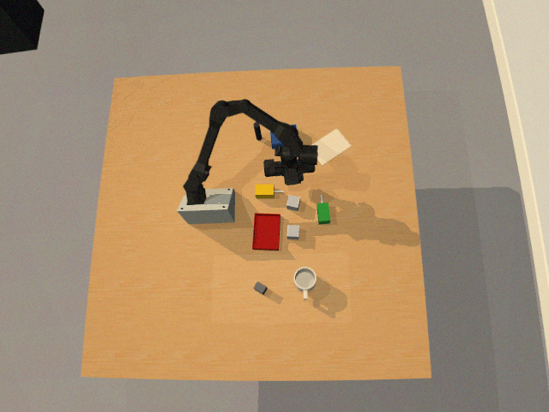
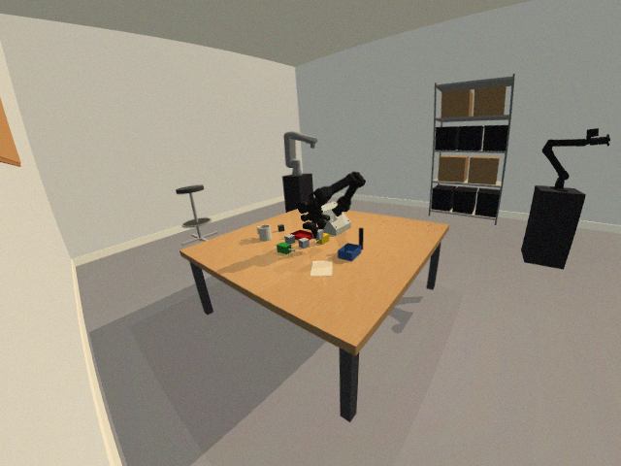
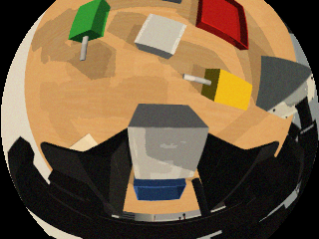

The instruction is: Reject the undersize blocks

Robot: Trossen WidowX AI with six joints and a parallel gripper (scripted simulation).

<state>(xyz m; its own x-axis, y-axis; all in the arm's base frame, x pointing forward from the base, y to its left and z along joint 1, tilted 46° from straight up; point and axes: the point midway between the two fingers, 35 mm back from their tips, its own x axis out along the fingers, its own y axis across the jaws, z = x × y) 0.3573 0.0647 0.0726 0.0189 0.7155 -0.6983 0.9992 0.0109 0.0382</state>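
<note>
Right now my gripper tip is 10 cm past the red reject tray, 21 cm to the left of it and 7 cm above it. From my gripper tip the other things lie so: yellow gauge: 8 cm behind, 4 cm to the right, 6 cm below; then green GO gauge: 12 cm ahead, 12 cm to the right, 6 cm below; then blue bin: 1 cm behind, 19 cm to the left, 7 cm below.
</note>
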